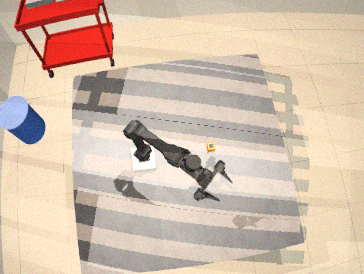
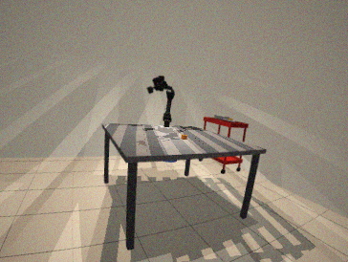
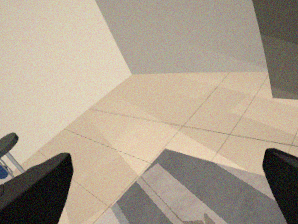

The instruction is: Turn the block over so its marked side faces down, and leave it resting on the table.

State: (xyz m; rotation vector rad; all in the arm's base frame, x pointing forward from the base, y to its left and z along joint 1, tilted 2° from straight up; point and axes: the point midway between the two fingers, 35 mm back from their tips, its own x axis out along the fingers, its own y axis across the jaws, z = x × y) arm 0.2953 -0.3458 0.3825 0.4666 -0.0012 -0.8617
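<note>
The orange block is 7 cm ahead of my gripper tip, 33 cm to the left of it and 41 cm below it.
</note>
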